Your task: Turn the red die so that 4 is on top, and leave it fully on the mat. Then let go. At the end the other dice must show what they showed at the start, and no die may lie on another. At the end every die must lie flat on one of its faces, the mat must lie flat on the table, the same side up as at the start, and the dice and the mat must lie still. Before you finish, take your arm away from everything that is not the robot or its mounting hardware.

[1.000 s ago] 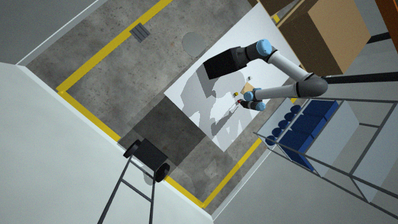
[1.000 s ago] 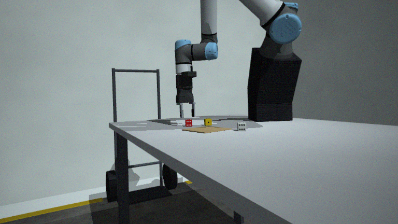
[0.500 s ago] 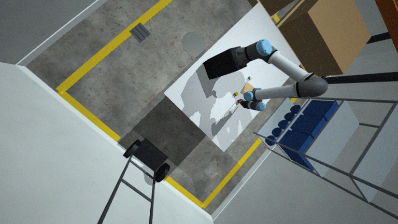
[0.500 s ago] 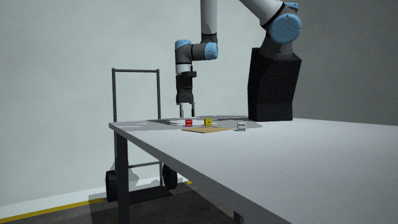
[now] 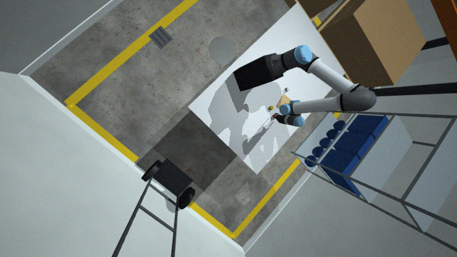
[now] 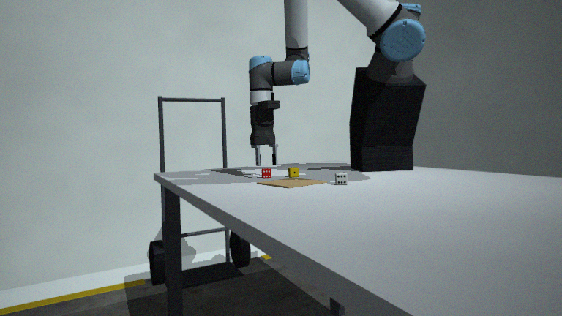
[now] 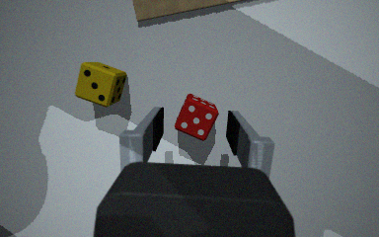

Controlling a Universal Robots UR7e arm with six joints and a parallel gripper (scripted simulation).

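My hand is 4 cm above the red die. Round my hand: yellow die: 8 cm behind, 2 cm to the left, 4 cm below; white die: 10 cm behind, 27 cm to the left, 4 cm below; tan mat: 16 cm to the left, 6 cm below.
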